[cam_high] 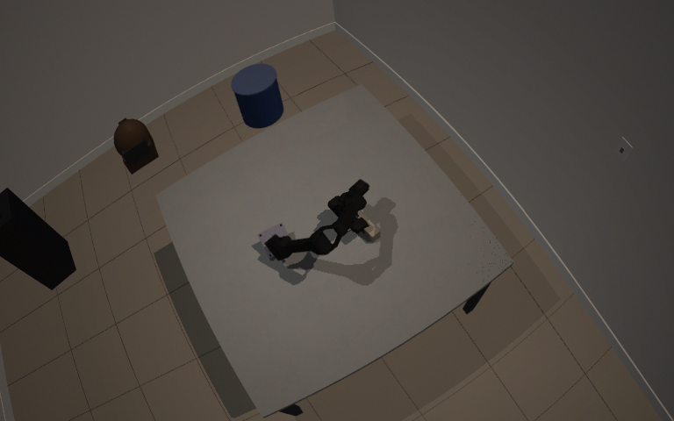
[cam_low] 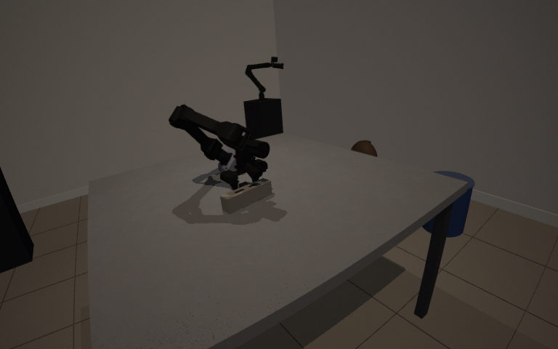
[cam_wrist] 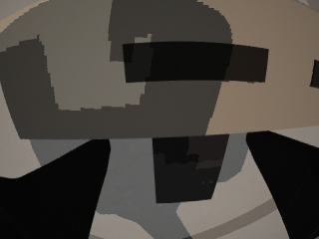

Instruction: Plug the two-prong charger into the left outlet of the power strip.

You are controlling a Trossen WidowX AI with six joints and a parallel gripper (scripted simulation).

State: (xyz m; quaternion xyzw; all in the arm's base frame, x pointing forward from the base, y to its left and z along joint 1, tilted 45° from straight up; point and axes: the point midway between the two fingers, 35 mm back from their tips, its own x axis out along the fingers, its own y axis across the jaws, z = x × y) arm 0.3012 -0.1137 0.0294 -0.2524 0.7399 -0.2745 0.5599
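My gripper tip is 20 mm short of the black two-prong charger and 10 mm below it.
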